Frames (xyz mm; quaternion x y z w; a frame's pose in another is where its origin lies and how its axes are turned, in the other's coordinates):
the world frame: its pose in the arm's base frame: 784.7 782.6 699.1 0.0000 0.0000 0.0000 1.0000
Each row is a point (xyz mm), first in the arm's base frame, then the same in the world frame.
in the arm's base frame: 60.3 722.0 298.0
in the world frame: -724.4 -60.6 -401.1
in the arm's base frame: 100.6 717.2 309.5
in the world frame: -684.1 -65.4 -389.6
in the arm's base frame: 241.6 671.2 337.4
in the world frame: -543.1 -111.4 -361.7
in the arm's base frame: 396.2 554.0 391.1
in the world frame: -388.5 -228.6 -308.0
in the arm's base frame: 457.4 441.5 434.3
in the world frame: -327.3 -341.1 -264.8
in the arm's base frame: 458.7 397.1 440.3
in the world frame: -326.0 -385.5 -258.8
